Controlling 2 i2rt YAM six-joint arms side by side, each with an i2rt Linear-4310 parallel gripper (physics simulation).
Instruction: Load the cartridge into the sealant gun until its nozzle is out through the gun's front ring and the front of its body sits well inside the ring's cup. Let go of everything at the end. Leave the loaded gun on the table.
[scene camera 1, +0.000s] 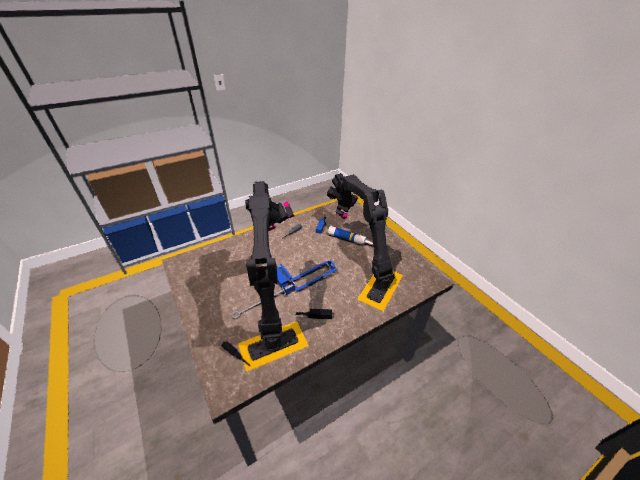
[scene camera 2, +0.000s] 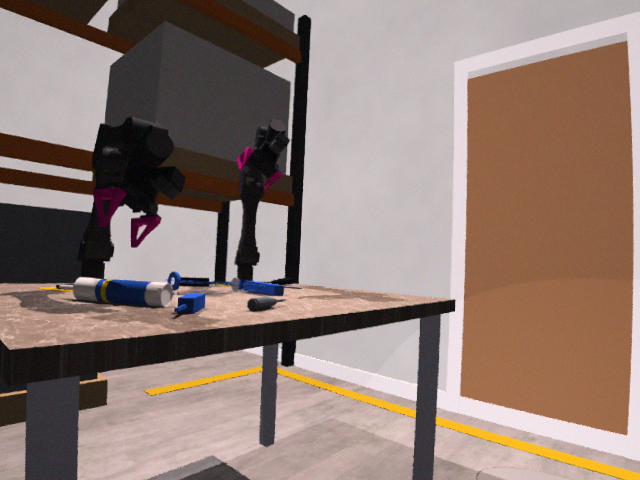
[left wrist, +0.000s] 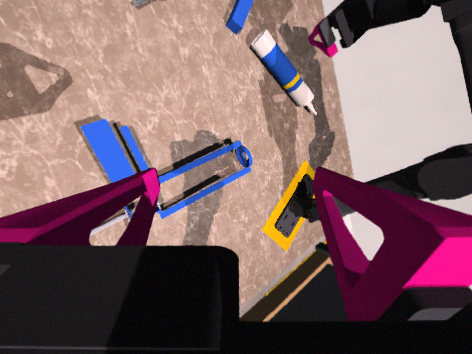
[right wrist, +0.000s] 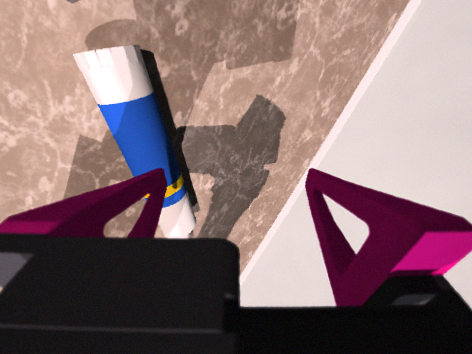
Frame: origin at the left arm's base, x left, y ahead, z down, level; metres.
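Seen in the pictures: left gripper, fingertip midpoint: (scene camera 1: 284, 220) (scene camera 2: 252, 179) (left wrist: 236, 176); right gripper, fingertip midpoint: (scene camera 1: 347, 212) (scene camera 2: 118, 237) (left wrist: 325, 25) (right wrist: 236, 176); left arm's base, origin of the base link: (scene camera 1: 273, 344); right arm's base, origin of the base link: (scene camera 1: 381, 286) (left wrist: 295, 204).
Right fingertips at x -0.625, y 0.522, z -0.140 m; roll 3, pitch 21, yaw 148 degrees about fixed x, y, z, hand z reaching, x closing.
Note:
Offsets run from my right fingertips to a thing's middle. "pt": to the spot under its first point.
The cartridge @[dx +0.012, dy -0.081, dz +0.115 m] (scene camera 1: 346, 235) (scene camera 2: 124, 292) (left wrist: 282, 67) (right wrist: 137, 135), white and blue with a yellow band, lies on the table; its nozzle points toward the right arm's base and is hidden in the right wrist view. The blue sealant gun @[pt dx +0.465, dy -0.230, dz +0.133 m] (scene camera 1: 285, 282) (scene camera 2: 264, 287) (left wrist: 106, 150) lies apart from it, frame empty, its front ring @[pt dx +0.223, dy -0.248, dz +0.079 m] (left wrist: 249, 159) toward the right arm's side and its rod out behind. My left gripper (scene camera 1: 279, 215) (scene camera 2: 258, 168) (left wrist: 236, 176) is open and empty, high above the table. My right gripper (scene camera 1: 342, 211) (scene camera 2: 119, 235) (right wrist: 236, 176) is open and empty, above and beside the cartridge.
A small blue tool @[dx +0.106, dy +0.113, dz +0.125 m] (scene camera 1: 321, 225) (scene camera 2: 191, 303) (left wrist: 240, 15) lies near the cartridge's rear end. A grey screwdriver @[dx +0.299, dy +0.116, dz +0.127 m] (scene camera 1: 295, 228) (scene camera 2: 262, 303) lies near the far edge. Black tools @[dx +0.415, dy -0.461, dz +0.125 m] (scene camera 1: 320, 313) @[dx +0.771, dy -0.509, dz +0.129 m] (scene camera 1: 232, 350) lie near the left arm's base.

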